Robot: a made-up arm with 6 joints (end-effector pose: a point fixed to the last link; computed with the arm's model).
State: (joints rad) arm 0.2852 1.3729 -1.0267 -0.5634 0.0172 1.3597
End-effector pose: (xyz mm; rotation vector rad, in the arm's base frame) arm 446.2 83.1 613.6 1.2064 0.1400 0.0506
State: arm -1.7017 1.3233 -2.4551 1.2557 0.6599 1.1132
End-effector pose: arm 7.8 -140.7 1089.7 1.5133 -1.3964 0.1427
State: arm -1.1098 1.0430 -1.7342 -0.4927 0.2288 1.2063
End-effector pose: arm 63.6 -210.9 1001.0 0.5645 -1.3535 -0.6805
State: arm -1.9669 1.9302 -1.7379 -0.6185 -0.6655 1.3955
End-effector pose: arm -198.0 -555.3 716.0 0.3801 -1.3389 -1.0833
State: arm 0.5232 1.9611 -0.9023 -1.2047 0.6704 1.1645
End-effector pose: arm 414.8 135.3 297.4 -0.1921 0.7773 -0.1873
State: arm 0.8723 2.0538 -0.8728 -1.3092 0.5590 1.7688
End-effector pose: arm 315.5 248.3 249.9 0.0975 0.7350 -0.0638
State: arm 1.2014 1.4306 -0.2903 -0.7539 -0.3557 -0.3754
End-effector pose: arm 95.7 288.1 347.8 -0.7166 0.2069 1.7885
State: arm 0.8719 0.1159 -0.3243 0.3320 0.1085 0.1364
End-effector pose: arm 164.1 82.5 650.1 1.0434 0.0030 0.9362
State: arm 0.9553 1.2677 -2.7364 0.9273 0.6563 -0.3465
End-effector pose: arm -8.2 -71.9 1130.7 1.1069 -0.7296 1.7968
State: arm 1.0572 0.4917 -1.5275 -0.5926 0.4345 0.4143
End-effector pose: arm 21.7 -85.9 983.8 0.8294 -0.7423 0.9226
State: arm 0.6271 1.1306 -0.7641 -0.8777 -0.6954 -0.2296
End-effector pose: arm 259.7 228.1 659.5 -0.3800 -0.6844 1.2300
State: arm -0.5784 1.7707 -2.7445 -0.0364 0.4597 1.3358
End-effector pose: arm 242.4 -216.9 1064.1 1.4445 -1.1706 0.0251
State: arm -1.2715 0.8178 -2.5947 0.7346 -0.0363 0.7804
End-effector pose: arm -146.6 279.2 1034.9 0.2821 -1.7294 0.8884
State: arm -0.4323 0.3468 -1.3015 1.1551 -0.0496 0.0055
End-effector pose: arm -54.1 -77.0 927.8 1.2240 -1.3827 0.4644
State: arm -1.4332 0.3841 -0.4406 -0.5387 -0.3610 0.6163
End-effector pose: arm 33.7 -218.3 695.4 -0.0330 -0.8461 -0.9811
